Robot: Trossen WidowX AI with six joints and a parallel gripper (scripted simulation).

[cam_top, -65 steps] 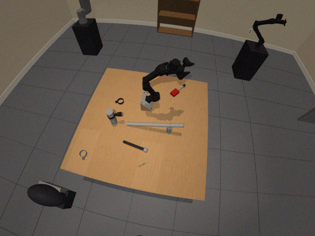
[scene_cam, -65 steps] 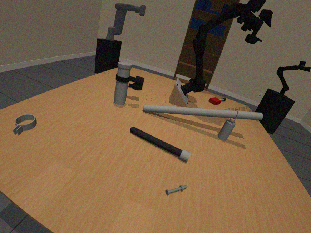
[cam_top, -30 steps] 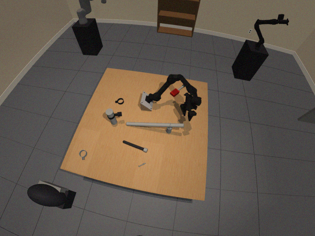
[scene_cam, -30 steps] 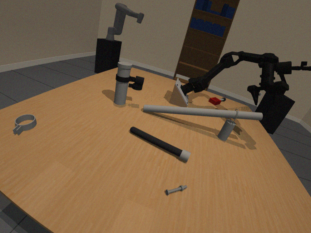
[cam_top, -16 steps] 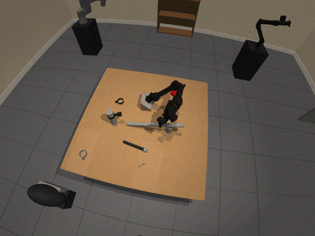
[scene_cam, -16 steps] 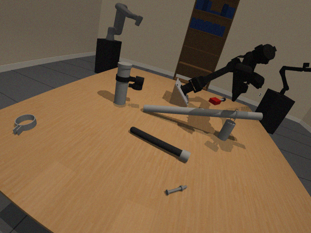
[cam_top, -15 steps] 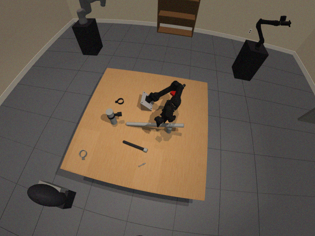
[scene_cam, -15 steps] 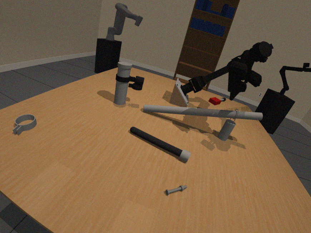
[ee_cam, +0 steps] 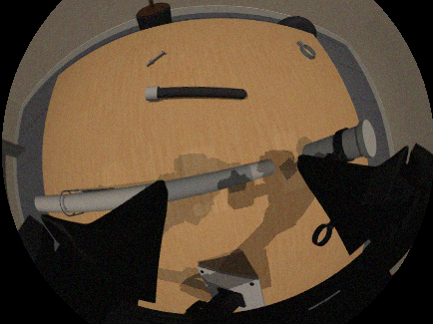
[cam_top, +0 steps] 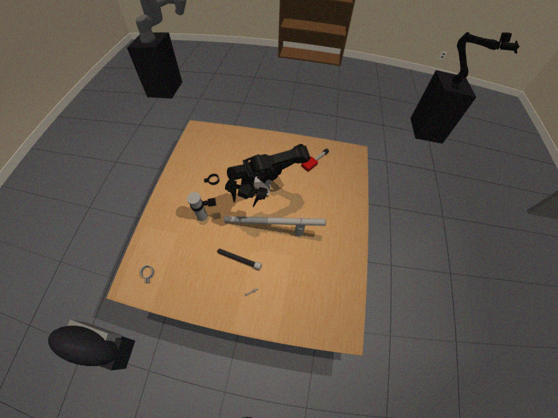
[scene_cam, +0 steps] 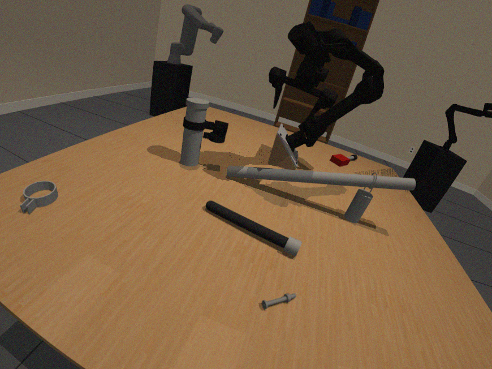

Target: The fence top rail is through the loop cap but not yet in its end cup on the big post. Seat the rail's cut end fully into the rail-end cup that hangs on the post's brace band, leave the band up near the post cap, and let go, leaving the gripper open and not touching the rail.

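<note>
Now: the black rail-end cup 40 mm behind my gripper tip, 200 mm to the right of it and 110 mm below it. From my gripper tip the other things lie so: short grey post 10 mm behind, 280 mm to the left, 140 mm below; bolt 360 mm ahead, 80 mm to the left, 230 mm below; red-headed tool 540 mm behind, 350 mm to the left, 230 mm below.
</note>
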